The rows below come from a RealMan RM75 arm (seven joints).
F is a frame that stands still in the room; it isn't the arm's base.
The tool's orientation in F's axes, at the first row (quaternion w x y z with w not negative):
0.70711, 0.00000, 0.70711, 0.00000
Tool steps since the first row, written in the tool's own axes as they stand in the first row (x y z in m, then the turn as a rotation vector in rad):
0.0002, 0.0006, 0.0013, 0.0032, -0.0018, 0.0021
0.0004, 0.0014, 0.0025, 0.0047, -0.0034, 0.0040
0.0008, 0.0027, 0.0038, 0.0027, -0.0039, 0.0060
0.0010, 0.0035, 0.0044, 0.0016, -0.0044, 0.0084
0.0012, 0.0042, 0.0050, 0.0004, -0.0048, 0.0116
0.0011, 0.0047, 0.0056, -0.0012, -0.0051, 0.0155
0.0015, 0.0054, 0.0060, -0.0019, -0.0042, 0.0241
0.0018, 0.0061, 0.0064, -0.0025, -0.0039, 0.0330
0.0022, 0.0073, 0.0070, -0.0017, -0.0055, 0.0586
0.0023, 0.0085, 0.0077, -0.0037, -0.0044, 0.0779
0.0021, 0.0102, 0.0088, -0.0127, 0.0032, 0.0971
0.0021, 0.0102, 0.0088, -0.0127, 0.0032, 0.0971
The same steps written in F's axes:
0.0013, 0.0006, -0.0002, 0.0021, -0.0018, -0.0032
0.0025, 0.0014, -0.0004, 0.0040, -0.0034, -0.0047
0.0038, 0.0027, -0.0008, 0.0060, -0.0039, -0.0027
0.0044, 0.0035, -0.0010, 0.0084, -0.0044, -0.0016
0.0050, 0.0042, -0.0012, 0.0116, -0.0048, -0.0004
0.0056, 0.0047, -0.0011, 0.0155, -0.0051, 0.0012
0.0060, 0.0054, -0.0015, 0.0241, -0.0042, 0.0019
0.0064, 0.0061, -0.0018, 0.0330, -0.0039, 0.0025
0.0070, 0.0073, -0.0022, 0.0586, -0.0055, 0.0017
0.0077, 0.0085, -0.0023, 0.0779, -0.0044, 0.0037
0.0088, 0.0102, -0.0021, 0.0971, 0.0032, 0.0127
0.0088, 0.0102, -0.0021, 0.0971, 0.0032, 0.0127

